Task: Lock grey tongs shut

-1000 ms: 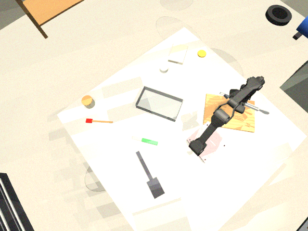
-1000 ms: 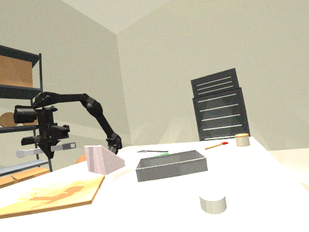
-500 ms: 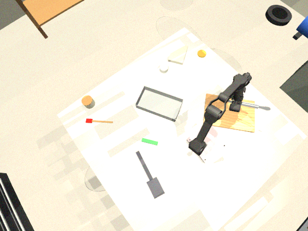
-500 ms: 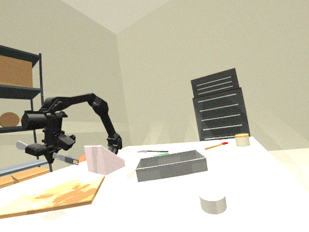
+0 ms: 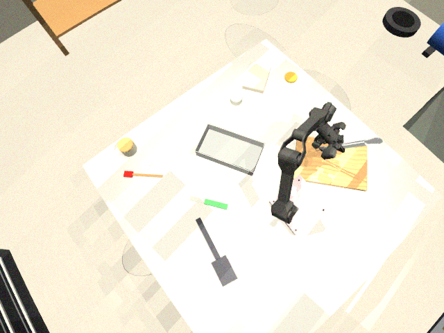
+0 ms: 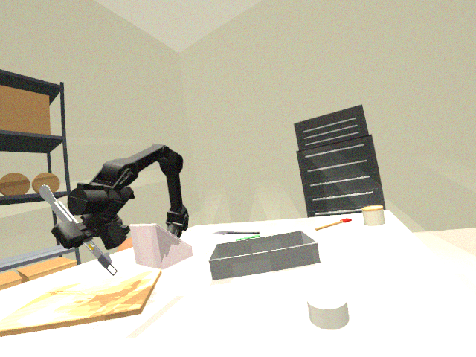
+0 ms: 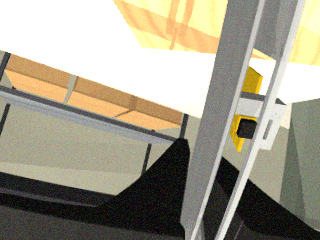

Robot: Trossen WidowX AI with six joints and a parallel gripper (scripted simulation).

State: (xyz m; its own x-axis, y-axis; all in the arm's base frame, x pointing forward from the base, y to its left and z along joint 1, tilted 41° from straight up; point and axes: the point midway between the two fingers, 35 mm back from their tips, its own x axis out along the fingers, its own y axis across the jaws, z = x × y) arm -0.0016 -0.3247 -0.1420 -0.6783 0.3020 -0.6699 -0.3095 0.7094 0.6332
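My gripper tip is now 1 cm short of the wooden board and 14 cm above it. From my gripper tip the other things lie so: yellow disc (48 cm ahead, 26 cm to the right, 14 cm below); grey roasting tin (42 cm ahead, 31 cm to the left, 12 cm below); cream slab (62 cm ahead, 13 cm to the right, 14 cm below).
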